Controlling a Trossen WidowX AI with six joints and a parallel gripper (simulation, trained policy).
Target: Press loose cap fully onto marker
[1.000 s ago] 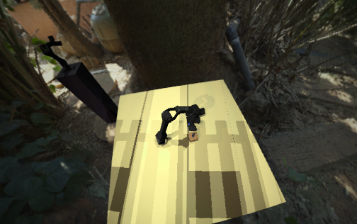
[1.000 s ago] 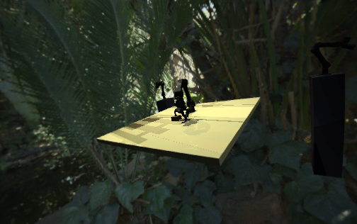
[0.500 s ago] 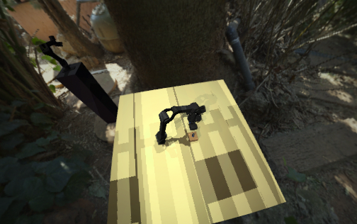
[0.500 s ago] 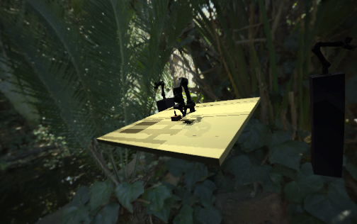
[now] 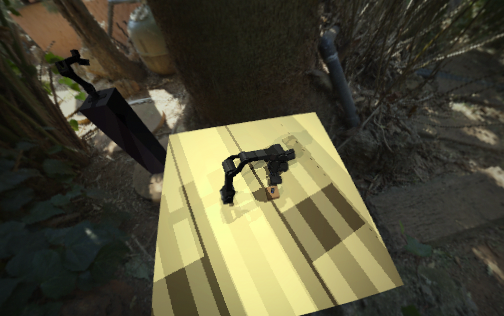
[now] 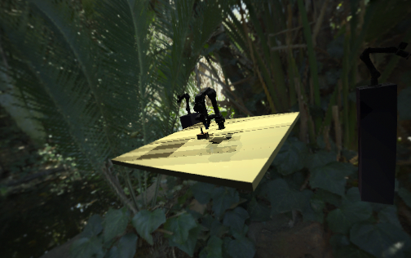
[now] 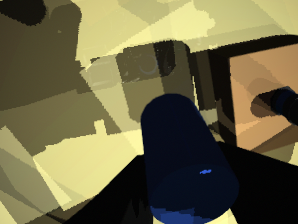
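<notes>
Now: gripper tip 1 cm past the brown holder block, 8 cm to the left of it and 8 cm above it. Also, from my gripper tip: blue cap 1 cm ahead, 1 cm above.
</notes>
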